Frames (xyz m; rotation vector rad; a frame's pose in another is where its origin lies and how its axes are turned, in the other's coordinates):
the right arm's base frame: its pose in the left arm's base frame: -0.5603 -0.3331 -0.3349 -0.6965 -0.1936 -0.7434
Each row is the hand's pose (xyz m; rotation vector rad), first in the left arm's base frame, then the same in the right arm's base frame.
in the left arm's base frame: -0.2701 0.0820 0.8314 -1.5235 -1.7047 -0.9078
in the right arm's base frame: 0.4447 -0.1824 1.1772 -0.4417 -1.4161 -0.7819
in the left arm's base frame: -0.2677 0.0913 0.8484 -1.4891 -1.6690 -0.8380
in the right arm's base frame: 0.4480 -0.1846 1.1963 -0.4039 -1.4047 -0.7058
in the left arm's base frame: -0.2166 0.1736 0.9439 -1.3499 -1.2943 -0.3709
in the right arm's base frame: 0.4775 -0.1556 1.3259 -0.2715 -1.2418 -0.1348
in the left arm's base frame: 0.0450 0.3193 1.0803 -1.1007 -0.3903 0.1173
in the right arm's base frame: 0.6418 0.0287 1.5434 -0.2144 -0.5928 0.6858
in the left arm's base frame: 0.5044 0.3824 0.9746 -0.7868 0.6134 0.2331
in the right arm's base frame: 0.9004 0.4279 1.5384 -0.2789 0.3512 1.1496
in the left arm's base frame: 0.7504 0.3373 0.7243 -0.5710 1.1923 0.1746
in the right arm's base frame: 1.0057 0.6994 1.3374 -0.3519 0.9657 1.2476
